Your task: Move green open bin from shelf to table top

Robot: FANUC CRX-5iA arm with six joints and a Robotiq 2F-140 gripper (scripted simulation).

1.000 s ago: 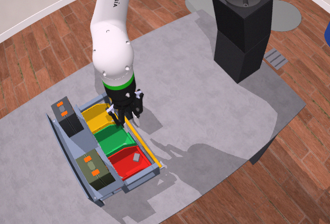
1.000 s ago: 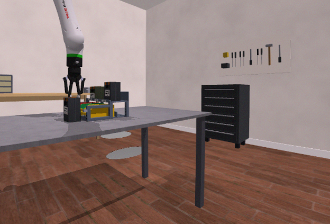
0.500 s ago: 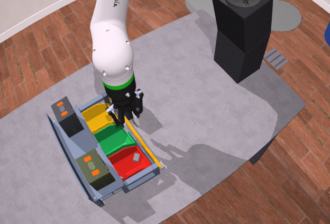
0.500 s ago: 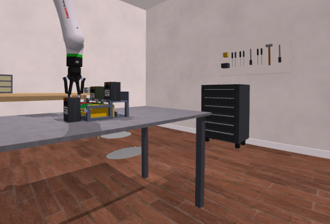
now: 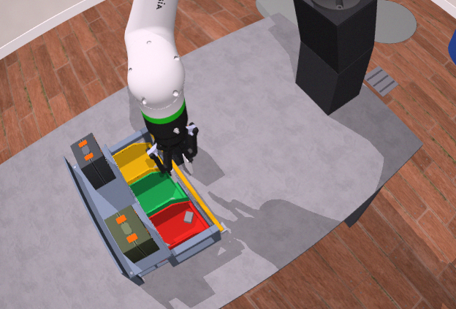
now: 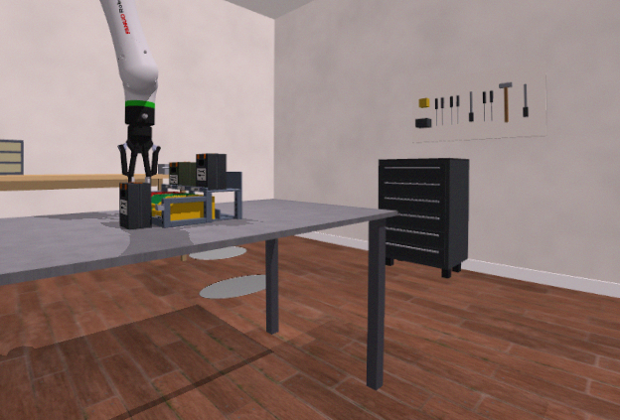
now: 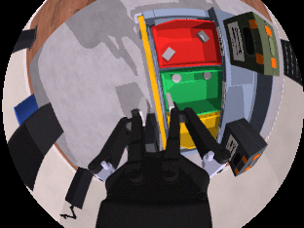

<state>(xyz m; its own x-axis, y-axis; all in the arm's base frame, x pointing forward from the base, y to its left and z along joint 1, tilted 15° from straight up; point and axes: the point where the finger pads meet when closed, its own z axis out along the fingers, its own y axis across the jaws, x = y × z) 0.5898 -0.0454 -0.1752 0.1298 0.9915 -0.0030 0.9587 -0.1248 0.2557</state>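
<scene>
The yellow bar is 5 cm below my hand. From my hand the other things lie so: dark box 11 cm to the right, 6 cm behind, 5 cm below; green open bin 10 cm ahead, 7 cm below, 1 cm to the right; yellow bin 12 cm to the right, 9 cm ahead, 7 cm below.
</scene>
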